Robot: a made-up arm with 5 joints.
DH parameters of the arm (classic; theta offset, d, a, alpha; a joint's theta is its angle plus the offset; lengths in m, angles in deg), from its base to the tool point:
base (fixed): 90 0.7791 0.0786 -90
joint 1: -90 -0.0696 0.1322 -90
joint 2: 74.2 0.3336 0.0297 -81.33
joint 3: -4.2 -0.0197 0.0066 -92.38
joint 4: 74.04 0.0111 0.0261 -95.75
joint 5: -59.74 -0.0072 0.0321 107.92
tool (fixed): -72.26 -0.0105 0 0
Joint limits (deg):
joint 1: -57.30..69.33
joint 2: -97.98..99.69
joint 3: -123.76..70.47
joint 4: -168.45..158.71
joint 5: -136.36..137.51
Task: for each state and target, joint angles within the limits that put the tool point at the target. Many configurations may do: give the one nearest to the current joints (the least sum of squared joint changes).
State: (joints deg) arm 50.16 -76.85 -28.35 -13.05 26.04
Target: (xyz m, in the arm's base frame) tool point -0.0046 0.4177 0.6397
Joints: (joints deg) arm 54.05 -77.31 -18.35 -3.55 17.84
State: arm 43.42 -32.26 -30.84 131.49 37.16
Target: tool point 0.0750 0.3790 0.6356
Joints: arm 45.98 -34.19 -16.81 141.50 50.25
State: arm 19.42 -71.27 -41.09 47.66 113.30
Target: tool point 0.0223 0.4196 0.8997
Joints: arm 3.97 -66.49 -45.98 59.55 119.46
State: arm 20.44 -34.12 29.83 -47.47 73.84
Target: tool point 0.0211 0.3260 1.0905
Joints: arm -18.84 -71.29 3.06 -31.51 75.36
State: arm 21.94 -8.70 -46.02 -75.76 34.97
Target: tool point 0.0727 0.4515 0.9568
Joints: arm 9.10 -46.78 -26.52 -48.67 24.91
